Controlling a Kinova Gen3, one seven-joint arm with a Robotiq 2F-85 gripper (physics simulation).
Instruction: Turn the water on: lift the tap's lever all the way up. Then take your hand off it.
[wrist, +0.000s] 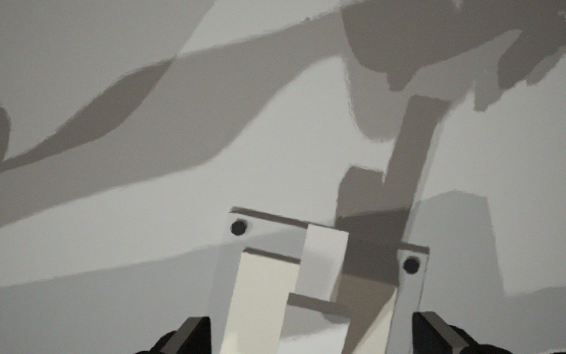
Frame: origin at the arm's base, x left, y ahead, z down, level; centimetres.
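Seen in the pictures: gripper, fingertip midpoint: (311, 342).
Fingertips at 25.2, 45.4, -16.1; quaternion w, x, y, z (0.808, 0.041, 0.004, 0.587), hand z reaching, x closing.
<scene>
Pixels of each thing's middle, then the offset from my fingertips to it, as dx, dy, dz. "*": a spot on its surface instead. Level surfaces: height alone.
- grey mounting plate at a spot on its surface: (272, 227) * +2.2, -4.6, +21.7
- cream body at a spot on its surface: (260, 305) * -4.1, -3.6, +21.1
- wider grey-white piece at a spot on its surface: (315, 320) * +0.1, +0.1, +2.9
- pale surface at its surface level: dz +22.5
The tap is at the lower middle of the wrist view, cut off by the lower edge. It has a grey mounting plate (272, 227) and a cream body (260, 305). A pale, upright bar (324, 260), which looks like part of the lever, runs over the plate and body. A wider grey-white piece (315, 320) shows at the bar's lower end; how it joins the bar is unclear. How far up the lever stands cannot be told from this angle. My gripper (312, 332) is open, its dark fingertips wide apart on either side of the tap, with no contact seen.
Two black round screw heads (238, 227) (411, 265) sit near the plate's corners. A pale surface (280, 150) lies behind the tap. Dark shadows of the arm and tap cross it, mostly at the upper right.
</scene>
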